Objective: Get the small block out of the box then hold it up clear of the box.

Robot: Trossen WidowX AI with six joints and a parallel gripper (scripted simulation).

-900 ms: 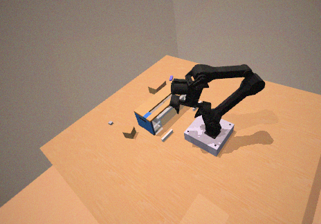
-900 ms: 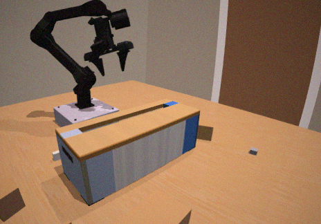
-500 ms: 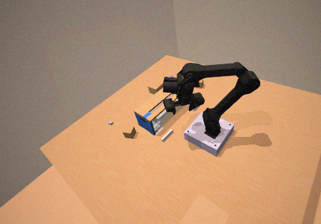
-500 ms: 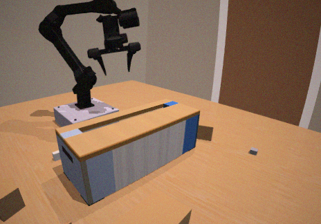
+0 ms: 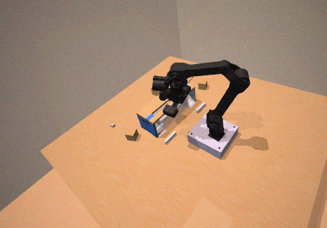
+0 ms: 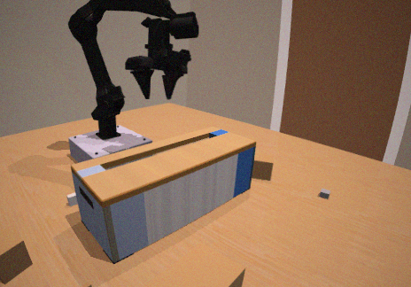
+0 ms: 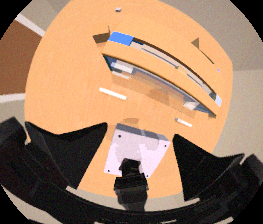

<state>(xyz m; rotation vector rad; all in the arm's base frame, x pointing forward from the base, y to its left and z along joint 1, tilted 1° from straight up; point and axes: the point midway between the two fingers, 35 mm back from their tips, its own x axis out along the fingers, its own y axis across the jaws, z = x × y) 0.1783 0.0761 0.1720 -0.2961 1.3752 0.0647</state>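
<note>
Right now my gripper tip is 140 mm above the long box, 130 mm short of it and 80 mm to the left of it. The rest, counted from my gripper tip: purple block (400 mm ahead, 380 mm to the right, 190 mm below); then grey cube (400 mm ahead, 220 mm to the left, 190 mm below).
</note>
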